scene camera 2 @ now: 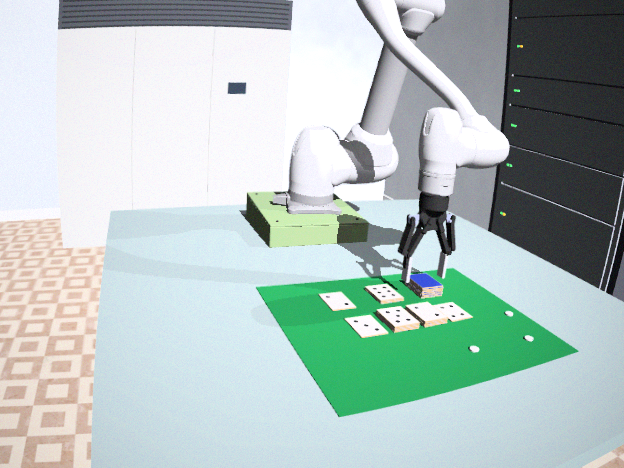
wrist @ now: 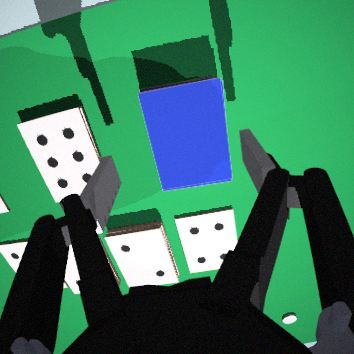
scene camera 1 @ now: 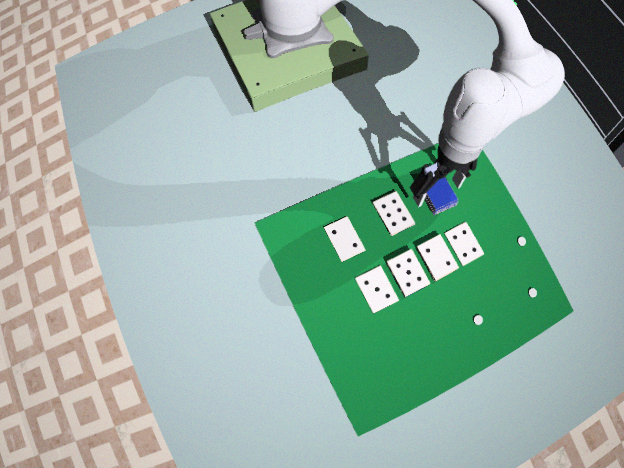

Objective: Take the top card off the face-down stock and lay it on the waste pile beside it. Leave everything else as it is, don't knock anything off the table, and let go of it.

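Frame: origin at the arm's base, x right, y back, z down, level; millimetres.
Seen in the pictures: gripper, fingertip midpoint: (scene camera 2: pixel 423 278) (wrist: pixel 176 157) (scene camera 1: pixel 437 192); arm's base at its link origin: (scene camera 2: pixel 309 205) (scene camera 1: pixel 291 26).
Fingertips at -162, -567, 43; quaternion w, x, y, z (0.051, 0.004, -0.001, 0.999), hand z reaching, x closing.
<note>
Pixels of each thing's top centre, then the offset from my fingertips to it, as dx, dy, dz. "spot": a spot on its surface instead. Level surfaces: height alone.
- face-down stock at its top centre: (wrist: pixel 188 138) (scene camera 1: pixel 438 188) (scene camera 2: pixel 424 280) -11, +11, +10
- top at a spot on its surface: (wrist: pixel 60 150) (scene camera 1: pixel 391 209) (scene camera 2: pixel 382 290) spot: +111, +6, +28
- two-pip card at its top centre: (scene camera 1: pixel 344 238) (scene camera 2: pixel 337 300) +238, -21, +34
- three-pip card at its top centre: (wrist: pixel 32 267) (scene camera 2: pixel 366 325) (scene camera 1: pixel 377 289) +212, -156, +34
- four-pip card at its top centre: (wrist: pixel 209 244) (scene camera 1: pixel 464 243) (scene camera 2: pixel 452 310) -24, -130, +34
- green mat at its surface level: dz +37
The face-down stock (scene camera 1: pixel 441 196) (scene camera 2: pixel 426 285) (wrist: pixel 187 135) is a thick blue-backed pile near the mat's back edge. A low face-up pile with a six-pip card on top (scene camera 1: pixel 393 213) (scene camera 2: pixel 384 293) (wrist: pixel 60 150) lies beside it, the waste pile by its place. My gripper (scene camera 1: pixel 440 190) (scene camera 2: pixel 424 279) (wrist: pixel 176 157) points down, open and empty. Its fingers are above the stock, one out to each side of it; in the wrist view the left finger is between the stock and the waste pile, covering a corner of the waste pile.
A two-pip card (scene camera 1: pixel 344 238) (scene camera 2: pixel 337 300) lies beyond the waste pile. A front row holds several face-up cards or piles, including a three-pip card (scene camera 1: pixel 377 289) (scene camera 2: pixel 366 325) and a four-pip card (scene camera 1: pixel 464 243) (wrist: pixel 207 240). Small white discs (scene camera 1: pixel 478 319) (scene camera 2: pixel 473 348) lie on the green mat (scene camera 1: pixel 403 362) (scene camera 2: pixel 383 372).
</note>
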